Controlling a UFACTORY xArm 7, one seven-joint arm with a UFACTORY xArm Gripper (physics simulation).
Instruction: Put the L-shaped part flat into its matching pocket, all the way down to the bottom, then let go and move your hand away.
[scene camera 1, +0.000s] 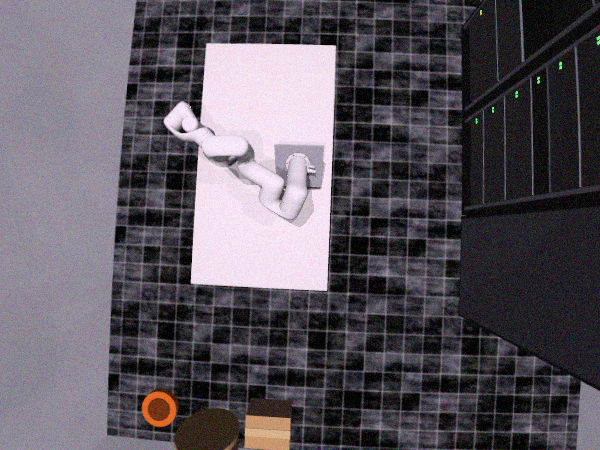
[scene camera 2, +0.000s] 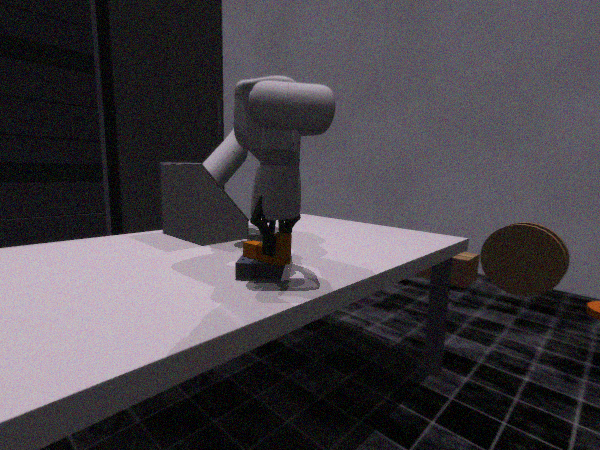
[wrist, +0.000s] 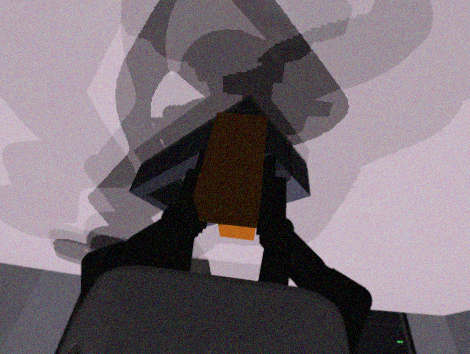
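Seen in the pictures: gripper, fingertip midpoint: (scene camera 2: 275, 253) (wrist: 238, 167); arm's base, origin of the base link: (scene camera 1: 298, 164) (scene camera 2: 202, 187).
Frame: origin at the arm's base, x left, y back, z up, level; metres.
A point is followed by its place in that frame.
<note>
The orange L-shaped part (scene camera 2: 285, 246) @(x -0.076, y -0.514, z -0.085 m) (wrist: 235, 150) @(x -0.075, y -0.514, z -0.093 m) stands on edge on top of the dark pocket block (scene camera 2: 256, 270) @(x -0.115, y -0.471, z -0.137 m) (wrist: 295, 185) @(x -0.128, y -0.453, z -0.123 m), one leg running along the block's top and the other pointing up. It is not flat in the pocket. My gripper (scene camera 2: 276, 245) @(x -0.079, y -0.486, z -0.105 m) (wrist: 238, 167) @(x -0.079, y -0.486, z -0.105 m) points down and is shut on the part, with one dark finger on each side of it in the wrist view. The pocket opening is mostly hidden under the part and the fingers. In scene camera 1 the arm hides the part, the block and the gripper.
The white table (scene camera 1: 265, 90) @(x -0.464, y -0.261, z -0.159 m) (scene camera 2: 100, 310) @(x -0.382, y -0.439, z -0.159 m) carries the grey wedge-shaped base (scene camera 1: 281, 152) @(x -0.035, y -0.086, z 0.046 m) (scene camera 2: 192, 205) @(x -0.068, y -0.077, z -0.048 m) behind the block. The table's near edge runs close to the block. A round brown object (scene camera 1: 207, 430) (scene camera 2: 522, 259) and a wooden box (scene camera 1: 267, 434) (scene camera 2: 465, 270) stand beyond the table.
</note>
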